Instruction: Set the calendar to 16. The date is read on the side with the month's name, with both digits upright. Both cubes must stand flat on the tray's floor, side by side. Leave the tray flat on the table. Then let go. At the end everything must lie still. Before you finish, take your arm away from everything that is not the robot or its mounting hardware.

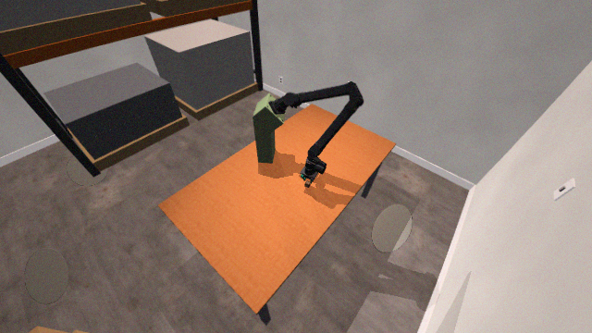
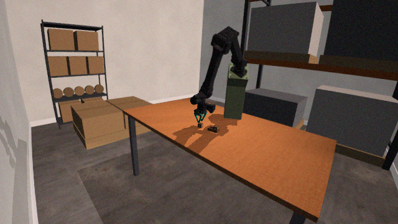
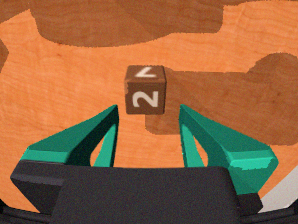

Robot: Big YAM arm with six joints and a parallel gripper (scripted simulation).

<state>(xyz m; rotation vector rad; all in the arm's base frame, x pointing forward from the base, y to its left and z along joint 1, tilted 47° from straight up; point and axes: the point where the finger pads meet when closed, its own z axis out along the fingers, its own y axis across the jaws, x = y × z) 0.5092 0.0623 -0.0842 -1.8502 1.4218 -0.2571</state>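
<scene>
Right now the brown calendar cube is 40 mm below my hand. Round my hand: dark calendar tray 60 mm behind, 100 mm to the left, 40 mm below.
</scene>
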